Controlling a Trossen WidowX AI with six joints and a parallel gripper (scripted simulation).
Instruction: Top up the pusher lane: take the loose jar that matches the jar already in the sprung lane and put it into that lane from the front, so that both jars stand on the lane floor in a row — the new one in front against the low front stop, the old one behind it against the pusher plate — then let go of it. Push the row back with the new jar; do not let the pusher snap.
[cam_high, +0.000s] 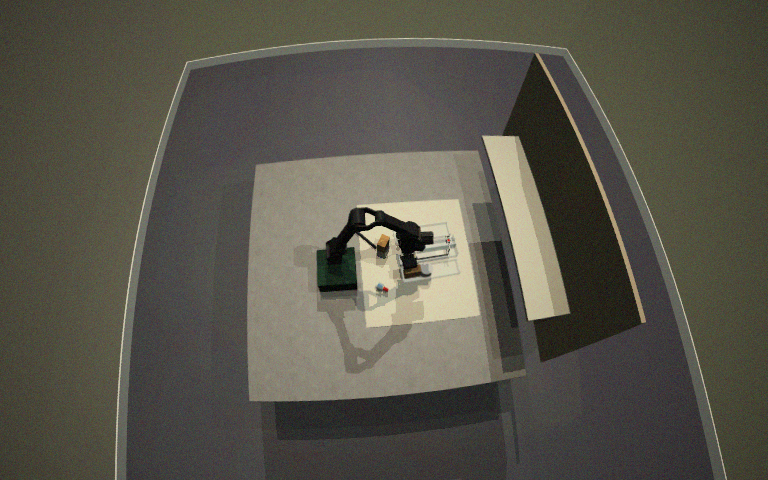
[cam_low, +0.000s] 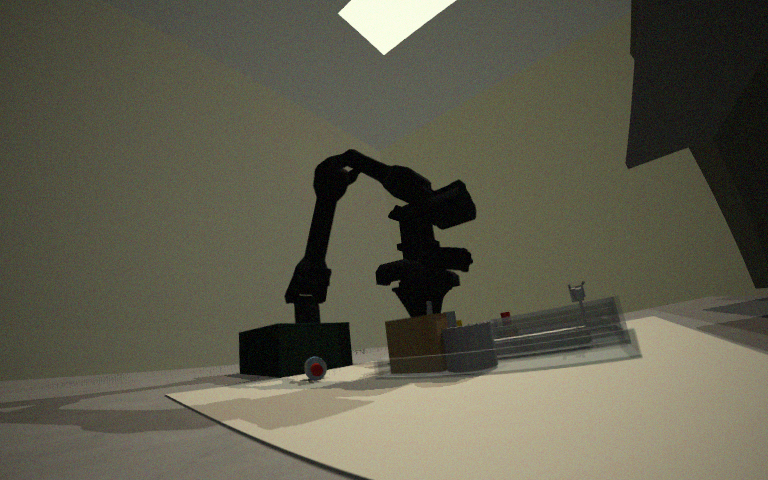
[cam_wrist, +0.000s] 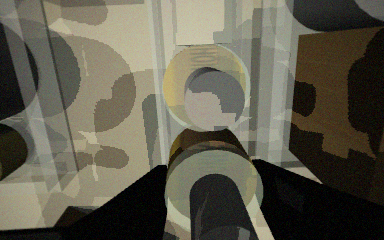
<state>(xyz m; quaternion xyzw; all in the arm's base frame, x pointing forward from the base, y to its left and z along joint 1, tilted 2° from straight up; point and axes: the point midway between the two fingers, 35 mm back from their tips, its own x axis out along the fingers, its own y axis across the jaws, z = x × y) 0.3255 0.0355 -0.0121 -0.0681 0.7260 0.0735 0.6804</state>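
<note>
Now: gripper tip 7 cm to the left of the brown box, 4 cm short of it and 1 cm above it. The rest, counted from my gripper tip: long pale shelf (51 cm ahead, 31 cm above, 6 cm to the left); thin black stick (19 cm behind, 11 cm to the left, 5 cm below); sprung lane (14 cm ahead, 5 cm to the left, 3 cm below).
</note>
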